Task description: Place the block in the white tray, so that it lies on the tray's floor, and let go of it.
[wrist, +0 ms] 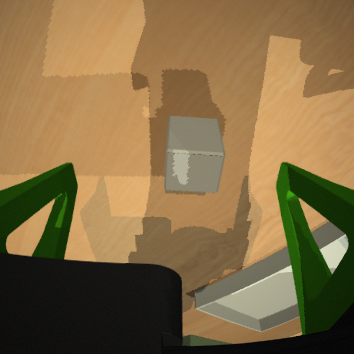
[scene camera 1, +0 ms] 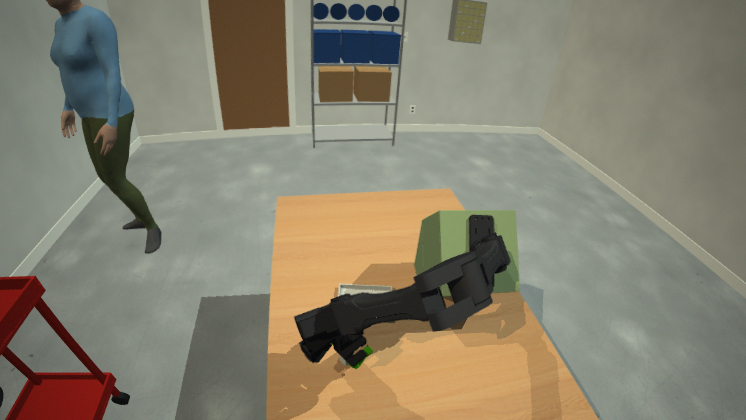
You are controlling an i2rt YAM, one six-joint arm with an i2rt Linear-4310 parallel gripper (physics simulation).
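Places are measured from the arm's base along level axes (x ahead, y left, z up), in millimetres.
Pixels of known places: gripper, between the fingertips: [wrist: 176, 173] [scene camera 1: 345, 355].
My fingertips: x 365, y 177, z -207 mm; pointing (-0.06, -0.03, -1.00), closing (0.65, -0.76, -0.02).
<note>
For each thing: its middle in the pictures, then the offset to it from my fingertips. Level surfaces: height alone.
- small grey block, middle of its body: [wrist: 191, 152] [scene camera 1: 346, 357] dx -2, dy -12, dz -29 mm
- white tray, middle of its body: [wrist: 293, 288] [scene camera 1: 364, 302] dx -60, dy -215, dz -37 mm
- table, height of its surface: dz -47 mm
A small grey block [scene camera 1: 342, 360] [wrist: 194, 170] sits on the wooden table. In the scene view most of it is hidden behind the gripper. In the wrist view it lies between the two green fingertips and below them, a little right of the middle of the gap. My gripper [scene camera 1: 350, 358] [wrist: 176, 173] is open wide and empty, low above the block. The white tray [scene camera 1: 365, 285] [wrist: 250, 275] lies on the table. In the wrist view it is at the lower right, partly behind the right finger. In the scene view the arm covers much of it.
The arm stands on a green pedestal [scene camera 1: 451, 229] at the right side of the table [scene camera 1: 323, 234]. The left table edge is near the gripper. A red cart [scene camera 1: 73, 339] stands on the floor at the left, and a person [scene camera 1: 83, 57] is farther back.
</note>
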